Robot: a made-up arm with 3 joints. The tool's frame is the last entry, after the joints. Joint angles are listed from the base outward. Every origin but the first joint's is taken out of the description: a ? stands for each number. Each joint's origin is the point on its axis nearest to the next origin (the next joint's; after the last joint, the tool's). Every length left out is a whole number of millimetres.
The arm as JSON. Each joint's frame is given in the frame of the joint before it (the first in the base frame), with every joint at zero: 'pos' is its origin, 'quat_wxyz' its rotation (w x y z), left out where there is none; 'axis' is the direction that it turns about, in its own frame. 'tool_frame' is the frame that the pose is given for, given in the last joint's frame.
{
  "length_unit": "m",
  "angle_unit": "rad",
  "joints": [
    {
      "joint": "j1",
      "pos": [
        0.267,
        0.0,
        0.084
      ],
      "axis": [
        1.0,
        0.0,
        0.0
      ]
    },
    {
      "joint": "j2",
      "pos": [
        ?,
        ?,
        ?
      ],
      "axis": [
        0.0,
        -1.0,
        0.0
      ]
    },
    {
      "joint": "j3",
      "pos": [
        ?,
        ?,
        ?
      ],
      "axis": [
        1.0,
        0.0,
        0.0
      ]
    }
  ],
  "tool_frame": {
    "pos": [
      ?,
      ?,
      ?
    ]
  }
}
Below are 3 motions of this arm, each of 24 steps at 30 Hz.
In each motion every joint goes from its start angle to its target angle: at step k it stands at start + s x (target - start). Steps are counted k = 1, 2, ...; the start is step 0. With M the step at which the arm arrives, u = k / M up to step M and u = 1 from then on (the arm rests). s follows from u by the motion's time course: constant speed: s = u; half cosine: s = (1 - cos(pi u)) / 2; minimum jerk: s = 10 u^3 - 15 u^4 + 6 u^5.
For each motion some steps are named. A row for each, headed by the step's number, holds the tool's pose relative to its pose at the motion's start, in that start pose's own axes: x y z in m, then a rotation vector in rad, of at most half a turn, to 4 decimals.
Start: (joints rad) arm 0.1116 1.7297 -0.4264
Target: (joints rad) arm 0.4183 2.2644 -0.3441
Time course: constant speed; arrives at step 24
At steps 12, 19, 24:
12: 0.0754 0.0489 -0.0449 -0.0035 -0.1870 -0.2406
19: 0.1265 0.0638 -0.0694 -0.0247 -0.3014 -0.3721
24: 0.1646 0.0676 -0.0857 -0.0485 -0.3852 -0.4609

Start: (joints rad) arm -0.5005 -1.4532 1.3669
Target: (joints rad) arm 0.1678 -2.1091 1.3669
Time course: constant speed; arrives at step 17
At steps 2, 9, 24:
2: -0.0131 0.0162 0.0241 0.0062 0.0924 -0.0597
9: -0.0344 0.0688 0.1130 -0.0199 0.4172 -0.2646
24: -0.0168 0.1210 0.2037 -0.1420 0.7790 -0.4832

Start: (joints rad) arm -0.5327 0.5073 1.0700
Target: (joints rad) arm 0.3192 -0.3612 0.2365
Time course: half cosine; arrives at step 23
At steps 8, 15, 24:
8: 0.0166 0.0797 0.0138 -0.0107 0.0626 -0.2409
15: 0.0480 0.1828 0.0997 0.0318 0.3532 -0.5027
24: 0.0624 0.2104 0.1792 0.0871 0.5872 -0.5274

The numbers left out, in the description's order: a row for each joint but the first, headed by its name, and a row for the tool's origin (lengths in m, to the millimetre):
j2: 0.0 0.086 0.004
j3: -0.248 0.0 -0.065
tool: 0.0 0.08 -0.083

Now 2 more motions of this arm.
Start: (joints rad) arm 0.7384 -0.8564 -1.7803
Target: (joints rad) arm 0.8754 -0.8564 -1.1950
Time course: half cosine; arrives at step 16
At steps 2, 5, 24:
2: 0.0000 0.0020 0.0013 0.0257 -0.0039 -0.0008
5: 0.0001 0.0108 0.0081 0.1500 -0.0228 -0.0033
24: -0.0034 0.0320 0.0464 0.6745 -0.1051 0.0088

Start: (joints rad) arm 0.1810 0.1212 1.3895
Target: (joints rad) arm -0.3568 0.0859 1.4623
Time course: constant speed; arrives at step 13
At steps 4, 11, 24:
4: -0.0035 -0.0254 0.0031 -0.1420 0.0207 -0.0074
11: -0.0090 -0.0671 0.0166 -0.3909 0.0520 -0.0217
24: -0.0104 -0.0782 0.0222 -0.4622 0.0598 -0.0260

